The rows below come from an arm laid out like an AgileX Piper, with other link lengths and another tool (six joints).
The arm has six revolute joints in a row. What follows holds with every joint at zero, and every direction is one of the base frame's.
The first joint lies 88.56 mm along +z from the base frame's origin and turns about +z.
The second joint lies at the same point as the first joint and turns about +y.
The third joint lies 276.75 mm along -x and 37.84 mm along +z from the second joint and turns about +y.
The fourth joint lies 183.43 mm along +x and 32.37 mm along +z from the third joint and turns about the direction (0.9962, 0, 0.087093).
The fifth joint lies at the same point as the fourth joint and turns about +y.
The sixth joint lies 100.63 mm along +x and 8.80 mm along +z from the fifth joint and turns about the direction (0.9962, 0, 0.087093).
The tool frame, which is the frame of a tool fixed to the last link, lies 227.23 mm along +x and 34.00 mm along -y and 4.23 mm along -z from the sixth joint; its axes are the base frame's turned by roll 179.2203, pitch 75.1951 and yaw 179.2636 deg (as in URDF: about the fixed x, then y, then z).
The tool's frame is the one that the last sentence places.
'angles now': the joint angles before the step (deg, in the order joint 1, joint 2, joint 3, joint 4, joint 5, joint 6). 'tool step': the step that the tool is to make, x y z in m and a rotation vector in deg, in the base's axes. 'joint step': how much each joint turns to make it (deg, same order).
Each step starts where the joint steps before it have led.
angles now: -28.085, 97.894, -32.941, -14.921, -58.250, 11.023
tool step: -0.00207, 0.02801, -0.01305, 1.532, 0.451, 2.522
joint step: 2.905, 0.000, 4.349, 0.878, -3.369, 0.013
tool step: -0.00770, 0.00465, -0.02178, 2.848, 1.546, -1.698
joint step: 3.074, 1.076, 3.257, 5.392, -1.719, -0.482
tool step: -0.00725, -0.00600, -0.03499, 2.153, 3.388, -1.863
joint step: 0.453, 3.635, 1.959, 2.551, -1.628, -0.279
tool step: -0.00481, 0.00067, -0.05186, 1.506, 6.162, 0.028
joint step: 0.068, 5.778, 0.595, 0.253, 0.000, -0.952
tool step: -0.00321, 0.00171, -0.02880, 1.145, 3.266, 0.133
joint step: 0.000, 3.473, 0.000, -0.094, -0.003, -0.131
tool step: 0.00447, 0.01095, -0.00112, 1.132, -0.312, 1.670
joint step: 0.103, 0.211, -0.115, -2.051, -0.131, 1.451
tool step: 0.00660, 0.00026, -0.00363, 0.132, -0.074, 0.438
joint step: 0.003, 1.502, -1.436, -0.501, -0.114, 0.197
